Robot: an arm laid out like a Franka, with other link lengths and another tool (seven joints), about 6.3 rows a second.
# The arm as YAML. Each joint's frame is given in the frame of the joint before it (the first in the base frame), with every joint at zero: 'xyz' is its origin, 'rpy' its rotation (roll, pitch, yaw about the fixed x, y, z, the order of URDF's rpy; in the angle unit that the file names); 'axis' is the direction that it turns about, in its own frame. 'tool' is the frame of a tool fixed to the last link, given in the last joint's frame.
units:
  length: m
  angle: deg
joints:
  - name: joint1
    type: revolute
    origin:
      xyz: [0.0, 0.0, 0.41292]
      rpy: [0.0, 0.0, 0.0]
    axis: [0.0, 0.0, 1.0]
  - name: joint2
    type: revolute
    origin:
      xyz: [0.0, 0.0, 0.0]
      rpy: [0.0, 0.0, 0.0]
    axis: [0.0, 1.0, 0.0]
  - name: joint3
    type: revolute
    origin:
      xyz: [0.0, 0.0, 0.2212]
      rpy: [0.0, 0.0, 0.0]
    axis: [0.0, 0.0, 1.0]
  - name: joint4
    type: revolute
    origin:
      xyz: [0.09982, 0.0, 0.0]
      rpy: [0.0, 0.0, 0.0]
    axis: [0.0, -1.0, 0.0]
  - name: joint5
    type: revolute
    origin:
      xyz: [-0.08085, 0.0, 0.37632]
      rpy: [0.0, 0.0, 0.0]
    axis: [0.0, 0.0, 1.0]
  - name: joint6
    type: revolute
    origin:
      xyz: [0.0, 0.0, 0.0]
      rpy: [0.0, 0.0, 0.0]
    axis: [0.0, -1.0, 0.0]
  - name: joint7
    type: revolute
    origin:
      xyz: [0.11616, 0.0, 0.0]
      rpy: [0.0, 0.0, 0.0]
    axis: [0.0, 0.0, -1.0]
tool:
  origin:
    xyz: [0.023, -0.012, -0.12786]
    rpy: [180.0, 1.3, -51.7]
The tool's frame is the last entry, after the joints.
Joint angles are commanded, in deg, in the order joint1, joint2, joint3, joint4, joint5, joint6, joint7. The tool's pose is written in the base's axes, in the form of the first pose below.
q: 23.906 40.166 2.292 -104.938 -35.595 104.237 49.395
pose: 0.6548 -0.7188 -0.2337 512.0; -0.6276 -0.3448 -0.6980 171.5; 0.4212 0.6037 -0.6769 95.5; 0 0 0 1
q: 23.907 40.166 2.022 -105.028 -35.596 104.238 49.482
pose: 0.6515 -0.7209 -0.2362 512.3; -0.6290 -0.3392 -0.6995 168.5; 0.4241 0.6043 -0.6745 95.2; 0 0 0 1
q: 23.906 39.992 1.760 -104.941 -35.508 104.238 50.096
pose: 0.6386 -0.7324 -0.2361 514.5; -0.6356 -0.3291 -0.6983 166.4; 0.4338 0.5960 -0.6757 97.6; 0 0 0 1
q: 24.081 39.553 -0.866 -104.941 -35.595 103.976 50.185
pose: 0.6092 -0.7534 -0.2477 525.0; -0.6438 -0.2874 -0.7091 141.6; 0.4631 0.5914 -0.6601 103.9; 0 0 0 1
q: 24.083 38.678 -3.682 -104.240 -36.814 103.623 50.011
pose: 0.5779 -0.7804 -0.2388 543.6; -0.6402 -0.2521 -0.7257 115.1; 0.5061 0.5723 -0.6453 120.2; 0 0 0 1
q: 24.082 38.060 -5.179 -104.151 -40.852 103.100 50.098
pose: 0.5826 -0.7880 -0.1991 555.7; -0.5916 -0.2431 -0.7687 97.6; 0.5574 0.5656 -0.6078 132.5; 0 0 0 1
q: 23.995 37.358 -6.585 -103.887 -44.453 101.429 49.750
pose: 0.5858 -0.7908 -0.1773 566.0; -0.5429 -0.2204 -0.8104 78.4; 0.6018 0.5709 -0.5584 146.9; 0 0 0 1
